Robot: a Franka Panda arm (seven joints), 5 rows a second.
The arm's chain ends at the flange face. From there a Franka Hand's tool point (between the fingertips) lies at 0.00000 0.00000 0.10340 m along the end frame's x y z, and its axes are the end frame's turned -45 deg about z.
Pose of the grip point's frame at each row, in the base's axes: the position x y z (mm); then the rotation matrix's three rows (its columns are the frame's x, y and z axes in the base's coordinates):
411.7 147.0 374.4; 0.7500 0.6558 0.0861; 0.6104 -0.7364 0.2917; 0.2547 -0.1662 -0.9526
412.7 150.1 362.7; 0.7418 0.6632 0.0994; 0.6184 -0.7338 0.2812; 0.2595 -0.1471 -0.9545
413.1 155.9 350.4; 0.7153 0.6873 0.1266; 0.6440 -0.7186 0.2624; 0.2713 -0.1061 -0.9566
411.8 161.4 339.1; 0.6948 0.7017 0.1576; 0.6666 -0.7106 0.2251; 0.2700 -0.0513 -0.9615
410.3 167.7 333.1; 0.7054 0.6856 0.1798; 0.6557 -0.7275 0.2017; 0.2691 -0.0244 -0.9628
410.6 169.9 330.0; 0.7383 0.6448 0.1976; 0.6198 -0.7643 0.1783; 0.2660 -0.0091 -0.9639
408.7 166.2 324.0; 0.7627 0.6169 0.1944; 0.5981 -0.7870 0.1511; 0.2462 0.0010 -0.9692
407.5 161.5 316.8; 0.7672 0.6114 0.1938; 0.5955 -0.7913 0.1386; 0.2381 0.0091 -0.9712
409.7 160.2 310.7; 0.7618 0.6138 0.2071; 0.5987 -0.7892 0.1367; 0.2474 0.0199 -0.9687
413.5 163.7 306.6; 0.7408 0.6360 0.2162; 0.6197 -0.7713 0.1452; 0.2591 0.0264 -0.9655
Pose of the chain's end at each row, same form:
402.8 116.8 472.9; 0.9941 -0.0666 0.0861; -0.0891 -0.9523 0.2917; 0.0626 -0.2976 -0.9526
402.4 121.0 461.4; 0.9935 -0.0556 0.0994; -0.0816 -0.9561 0.2812; 0.0795 -0.2875 -0.9545
400.0 128.8 449.3; 0.9918 -0.0198 0.1266; -0.0528 -0.9635 0.2624; 0.1168 -0.2669 -0.9566
395.5 138.1 438.5; 0.9875 0.0049 0.1576; -0.0311 -0.9738 0.2251; 0.1546 -0.2272 -0.9615
391.7 146.8 432.7; 0.9836 -0.0140 0.1798; -0.0508 -0.9781 0.2017; 0.1730 -0.2075 -0.9628
390.2 151.5 429.7; 0.9780 -0.0661 0.1976; -0.1022 -0.9787 0.1783; 0.1817 -0.1945 -0.9639
388.6 150.6 424.2; 0.9755 -0.1031 0.1944; -0.1336 -0.9794 0.1511; 0.1748 -0.1734 -0.9692
387.5 147.2 417.2; 0.9748 -0.1102 0.1938; -0.1385 -0.9806 0.1386; 0.1748 -0.1619 -0.9712
388.3 146.1 410.9; 0.9727 -0.1047 0.2071; -0.1347 -0.9814 0.1367; 0.1890 -0.1609 -0.9687
391.1 148.7 406.4; 0.9735 -0.0741 0.2162; -0.1072 -0.9836 0.1452; 0.2019 -0.1645 -0.9655

